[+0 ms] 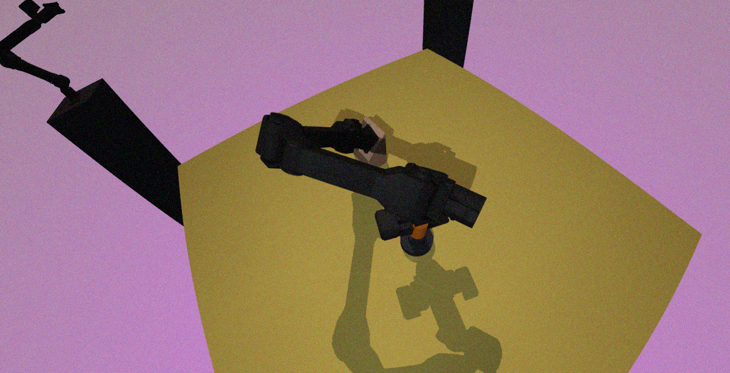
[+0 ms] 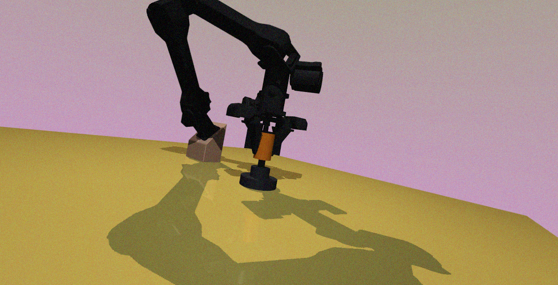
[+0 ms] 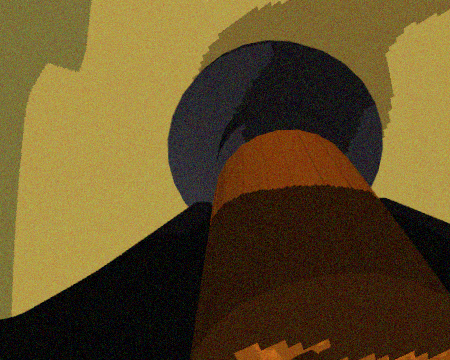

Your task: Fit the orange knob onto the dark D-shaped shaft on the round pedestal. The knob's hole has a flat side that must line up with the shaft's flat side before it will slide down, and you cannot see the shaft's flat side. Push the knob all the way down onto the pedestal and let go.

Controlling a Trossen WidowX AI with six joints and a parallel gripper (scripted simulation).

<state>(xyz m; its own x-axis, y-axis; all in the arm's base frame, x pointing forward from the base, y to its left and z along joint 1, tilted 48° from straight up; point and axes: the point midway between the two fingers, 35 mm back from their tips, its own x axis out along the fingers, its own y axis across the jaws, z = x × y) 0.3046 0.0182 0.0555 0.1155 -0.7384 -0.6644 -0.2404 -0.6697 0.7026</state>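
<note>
My gripper tip is now 20 mm below the orange knob. The rest, counted from my gripper tip: dark pedestal 40 mm below.
</note>
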